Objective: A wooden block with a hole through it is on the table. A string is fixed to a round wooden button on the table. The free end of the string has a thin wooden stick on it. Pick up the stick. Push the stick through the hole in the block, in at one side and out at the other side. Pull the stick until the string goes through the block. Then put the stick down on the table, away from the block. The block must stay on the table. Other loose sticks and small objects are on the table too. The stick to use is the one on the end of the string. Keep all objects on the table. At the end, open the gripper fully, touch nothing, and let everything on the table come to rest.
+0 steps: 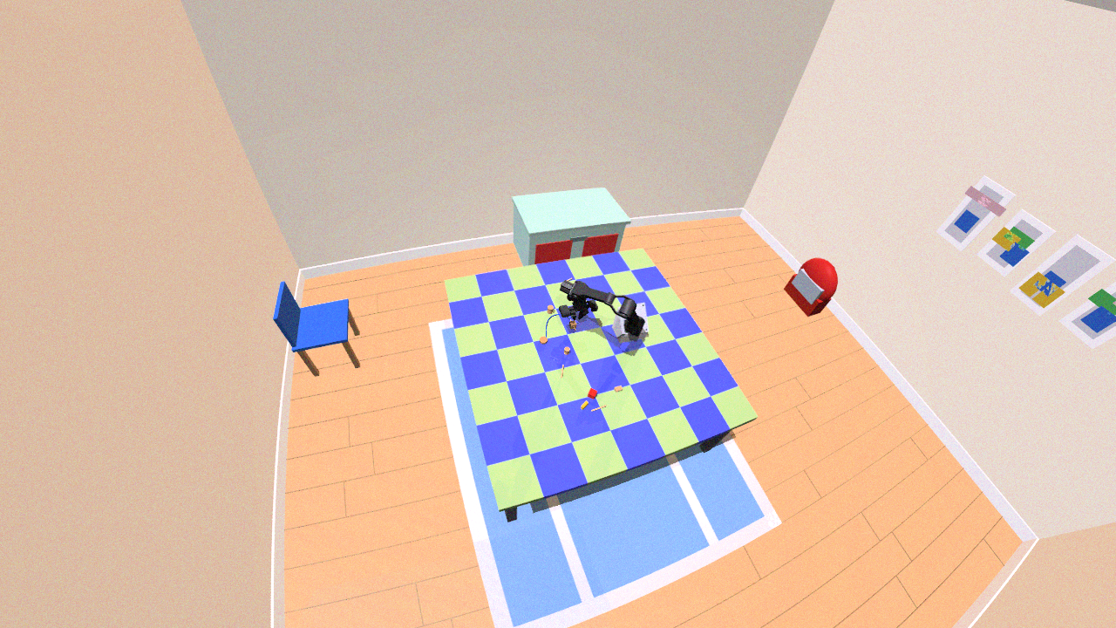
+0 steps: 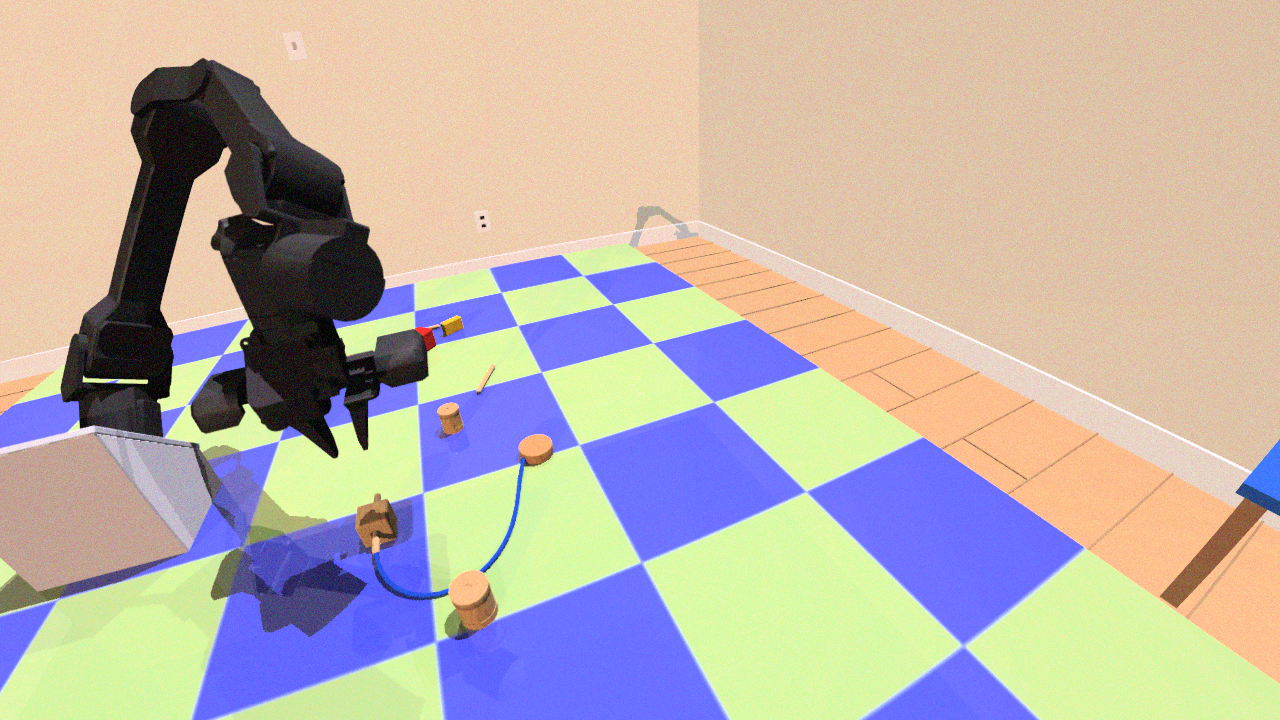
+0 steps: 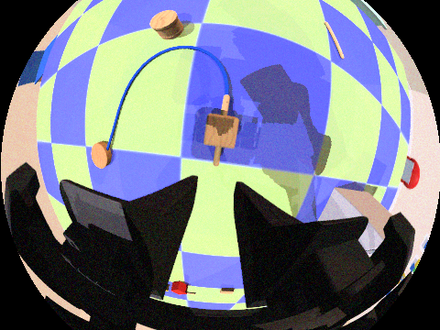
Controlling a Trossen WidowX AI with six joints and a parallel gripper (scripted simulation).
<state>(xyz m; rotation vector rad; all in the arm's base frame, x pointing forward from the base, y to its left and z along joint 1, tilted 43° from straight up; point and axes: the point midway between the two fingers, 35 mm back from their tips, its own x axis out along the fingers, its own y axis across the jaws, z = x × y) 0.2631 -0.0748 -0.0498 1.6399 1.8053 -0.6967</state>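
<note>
Now: gripper tip 70 mm above the wooden block and 30 mm to the left of it. The rest, counted from my gripper tip: wooden cylinder (150 mm to the right, 100 mm ahead, 70 mm below); then red block (390 mm to the left, 70 mm below, 20 mm ahead); then round wooden button (170 mm ahead, 80 mm below, 40 mm to the left).
</note>
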